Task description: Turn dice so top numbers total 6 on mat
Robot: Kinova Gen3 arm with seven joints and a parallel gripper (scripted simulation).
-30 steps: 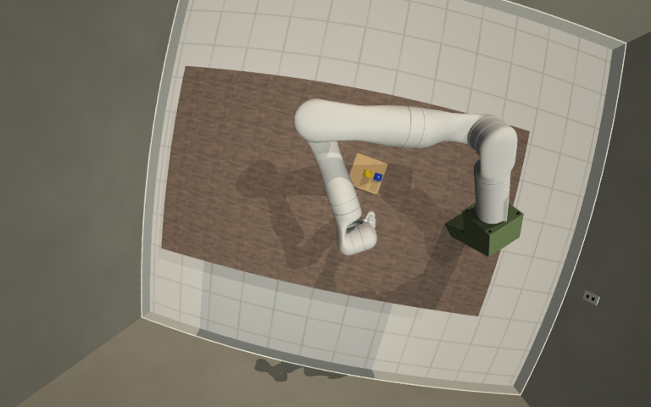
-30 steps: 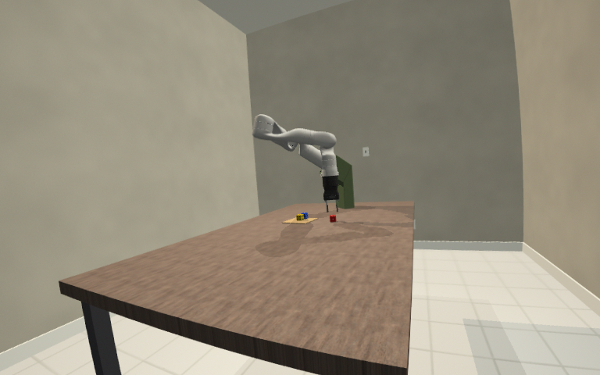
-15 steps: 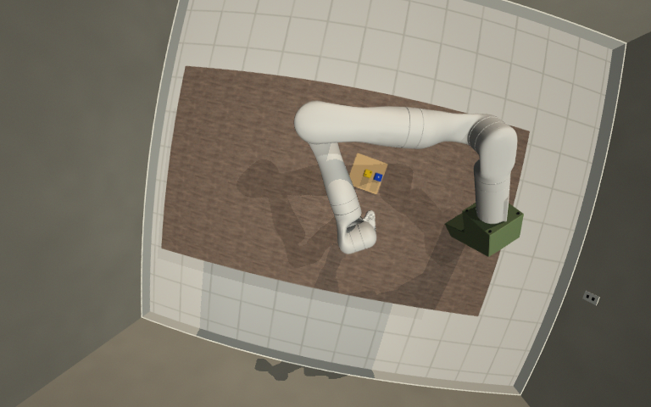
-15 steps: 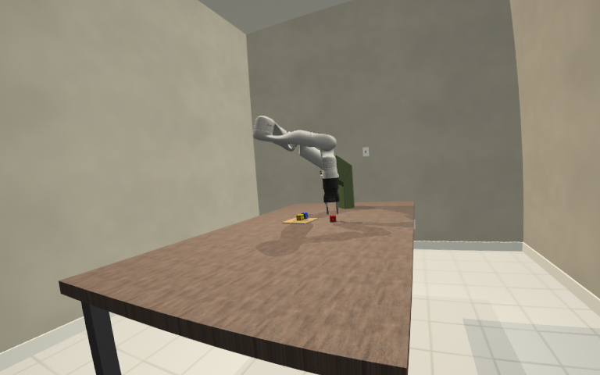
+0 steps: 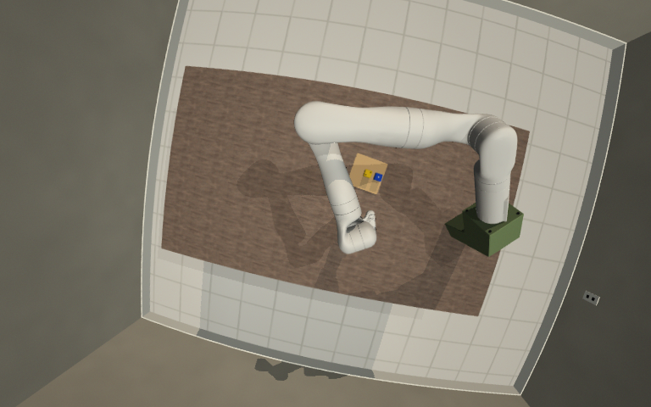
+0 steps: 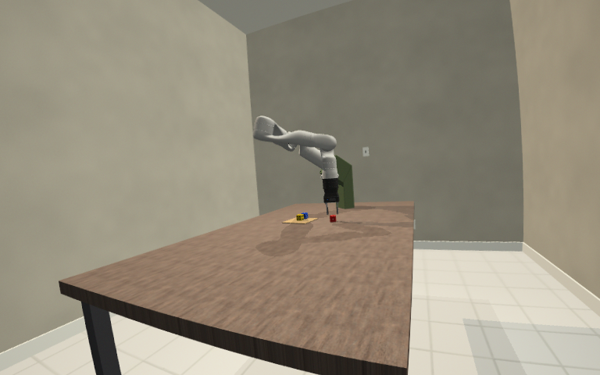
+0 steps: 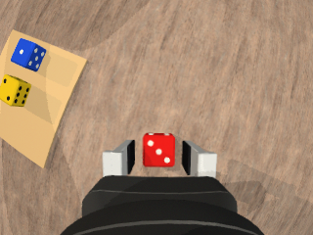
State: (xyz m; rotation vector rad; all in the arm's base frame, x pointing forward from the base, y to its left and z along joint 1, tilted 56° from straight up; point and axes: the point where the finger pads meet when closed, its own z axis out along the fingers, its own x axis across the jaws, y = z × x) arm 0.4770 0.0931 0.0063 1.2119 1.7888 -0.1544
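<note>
My hand is 4 cm above the red die. Round my hand: yellow die: 4 cm behind, 18 cm to the right, 4 cm below; then blue die: 9 cm behind, 16 cm to the right, 4 cm below; then tan mat: 4 cm behind, 18 cm to the right, 5 cm below.
</note>
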